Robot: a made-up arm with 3 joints. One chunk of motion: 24 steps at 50 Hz.
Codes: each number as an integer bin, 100 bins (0 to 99) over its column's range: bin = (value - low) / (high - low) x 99, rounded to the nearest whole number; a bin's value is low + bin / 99 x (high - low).
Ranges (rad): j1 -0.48..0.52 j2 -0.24..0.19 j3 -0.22..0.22
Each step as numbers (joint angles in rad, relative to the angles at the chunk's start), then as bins.
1 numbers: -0.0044 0.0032 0.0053
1 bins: 47 56 51
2 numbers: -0.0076 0.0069 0.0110
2 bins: 47 57 52
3 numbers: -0.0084 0.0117 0.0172
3 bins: 47 58 53
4 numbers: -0.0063 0.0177 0.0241
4 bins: 47 59 55
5 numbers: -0.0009 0.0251 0.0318
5 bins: 47 61 57
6 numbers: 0.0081 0.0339 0.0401
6 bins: 48 63 59
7 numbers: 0.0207 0.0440 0.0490
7 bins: 50 65 61
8 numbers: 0.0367 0.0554 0.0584
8 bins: 51 68 63
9 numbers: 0.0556 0.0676 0.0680
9 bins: 53 71 65
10 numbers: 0.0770 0.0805 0.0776
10 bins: 55 74 67
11 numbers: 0.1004 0.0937 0.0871
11 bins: 57 77 69
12 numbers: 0.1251 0.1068 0.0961
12 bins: 60 80 71
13 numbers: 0.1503 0.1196 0.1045
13 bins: 62 83 73
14 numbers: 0.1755 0.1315 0.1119
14 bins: 65 86 75
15 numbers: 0.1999 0.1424 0.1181
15 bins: 67 88 76
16 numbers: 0.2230 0.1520 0.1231
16 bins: 70 90 77
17 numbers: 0.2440 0.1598 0.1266
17 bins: 72 92 78
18 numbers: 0.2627 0.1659 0.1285
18 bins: 74 93 78
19 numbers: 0.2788 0.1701 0.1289
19 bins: 75 94 79
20 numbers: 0.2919 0.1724 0.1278
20 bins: 76 95 78
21 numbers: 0.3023 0.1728 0.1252
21 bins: 77 95 78
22 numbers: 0.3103 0.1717 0.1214
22 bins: 78 95 77
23 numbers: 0.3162 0.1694 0.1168
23 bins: 79 94 76
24 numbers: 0.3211 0.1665 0.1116
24 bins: 79 94 75
